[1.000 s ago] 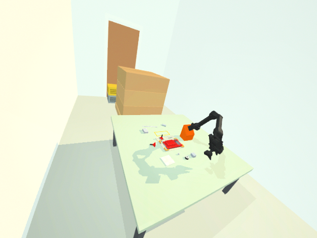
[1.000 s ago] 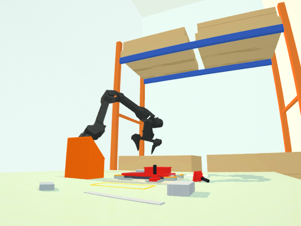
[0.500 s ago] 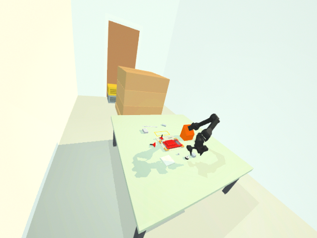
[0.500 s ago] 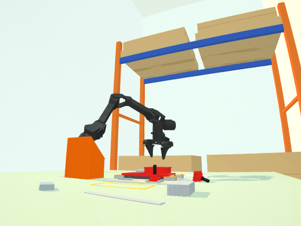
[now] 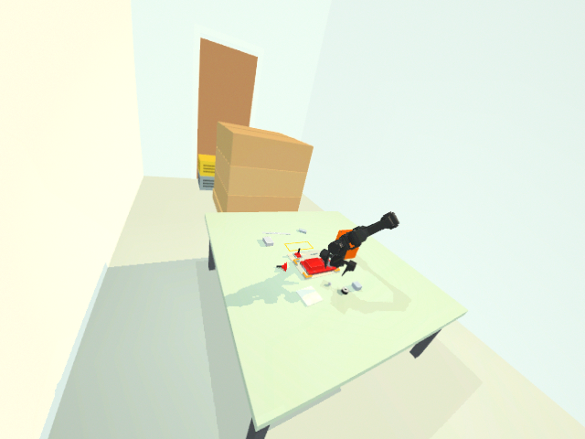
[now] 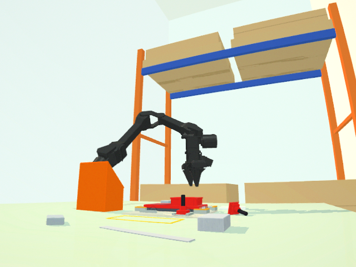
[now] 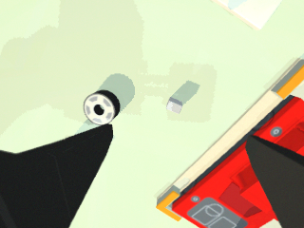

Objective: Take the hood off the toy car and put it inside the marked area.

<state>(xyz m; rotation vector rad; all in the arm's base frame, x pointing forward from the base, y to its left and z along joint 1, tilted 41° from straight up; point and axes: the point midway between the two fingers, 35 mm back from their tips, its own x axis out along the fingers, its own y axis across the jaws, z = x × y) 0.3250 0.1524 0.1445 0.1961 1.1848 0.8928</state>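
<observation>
The red hood is 14 cm to the right of my gripper tip, 5 cm below it and 1 cm ahead of it. From my gripper tip the other things lie so: black-and-white wheel (8 cm below, 7 cm to the left, 6 cm behind); then thin grey strip (55 cm to the right, 9 cm below, 5 cm ahead); then grey block (53 cm to the right, 17 cm behind, 8 cm below).
</observation>
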